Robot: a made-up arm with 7 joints.
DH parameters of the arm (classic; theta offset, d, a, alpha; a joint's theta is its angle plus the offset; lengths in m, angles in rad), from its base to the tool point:
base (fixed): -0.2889 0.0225 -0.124 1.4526
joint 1: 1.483 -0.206 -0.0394 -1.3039
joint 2: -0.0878 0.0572 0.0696 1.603
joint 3: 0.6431 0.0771 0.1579 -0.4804
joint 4: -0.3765 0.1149 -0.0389 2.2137
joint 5: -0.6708 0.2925 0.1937 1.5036
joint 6: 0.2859 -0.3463 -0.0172 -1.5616
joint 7: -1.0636 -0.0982 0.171 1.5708
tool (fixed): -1.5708 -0.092 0 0
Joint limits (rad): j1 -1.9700..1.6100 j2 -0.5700..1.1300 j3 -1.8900..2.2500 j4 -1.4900..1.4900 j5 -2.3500..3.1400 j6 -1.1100..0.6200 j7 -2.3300..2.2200
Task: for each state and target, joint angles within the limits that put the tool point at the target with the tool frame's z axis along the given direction. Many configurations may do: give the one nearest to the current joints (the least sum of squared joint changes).
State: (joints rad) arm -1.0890 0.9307 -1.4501 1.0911 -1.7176 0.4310 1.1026
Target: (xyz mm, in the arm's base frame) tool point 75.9 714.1 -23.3 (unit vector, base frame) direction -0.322 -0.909 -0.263
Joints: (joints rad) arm -1.0939 0.6406 -1.1452 0.9175 -1.2208 0.1464 0.7642
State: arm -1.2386 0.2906 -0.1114 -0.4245 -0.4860 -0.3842 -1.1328
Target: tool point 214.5 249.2 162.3 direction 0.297 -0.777 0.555
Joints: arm -1.2446 0.2563 -0.2062 0.1569 -0.9358 0.4111 -1.2643
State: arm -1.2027 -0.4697 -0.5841 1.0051 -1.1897 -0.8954 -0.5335
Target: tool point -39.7 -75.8 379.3 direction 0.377 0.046 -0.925
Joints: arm -0.6361 -0.5700 -0.2704 0.4671 -0.6645 -1.1100 0.2198
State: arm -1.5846 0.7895 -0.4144 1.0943 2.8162 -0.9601 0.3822
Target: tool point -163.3 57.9 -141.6 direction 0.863 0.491 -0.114
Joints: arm -1.6299 0.8791 -0.5068 0.6744 3.1400 -0.9528 0.2900
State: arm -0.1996 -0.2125 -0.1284 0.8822 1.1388 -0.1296 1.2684
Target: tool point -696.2 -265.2 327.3 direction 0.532 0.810 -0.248
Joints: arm 0.0683 -0.3148 0.2108 1.4259 0.9944 0.3458 0.5566
